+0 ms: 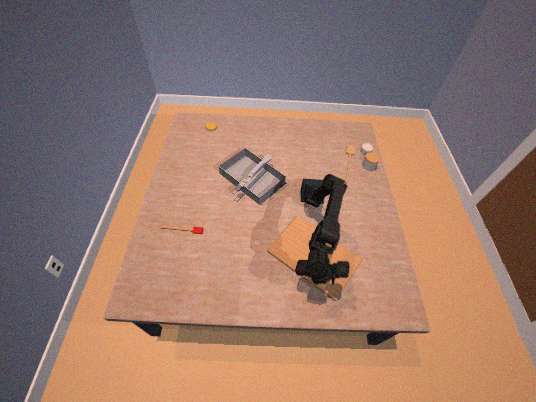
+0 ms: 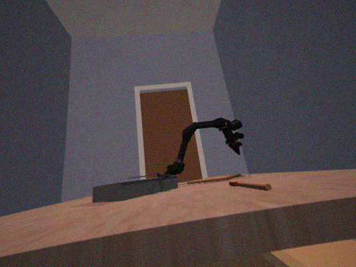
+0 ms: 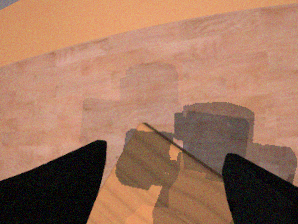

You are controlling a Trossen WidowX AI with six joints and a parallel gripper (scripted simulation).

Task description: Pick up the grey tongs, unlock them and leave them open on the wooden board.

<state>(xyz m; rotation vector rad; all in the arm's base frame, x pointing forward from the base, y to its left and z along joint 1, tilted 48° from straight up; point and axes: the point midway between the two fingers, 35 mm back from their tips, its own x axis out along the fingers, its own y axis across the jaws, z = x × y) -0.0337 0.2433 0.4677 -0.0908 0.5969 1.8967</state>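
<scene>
My gripper tip is 51 cm to the left of the yellow lock piece, 40 cm short of it and 8 cm above it. Also, from my gripper tip: roasting tin (60 cm to the right, 38 cm ahead, 12 cm below); then red-headed spatula (62 cm ahead, 23 cm to the right, 14 cm below); then wooden board (19 cm to the right, 14 cm below, 2 cm ahead).
</scene>
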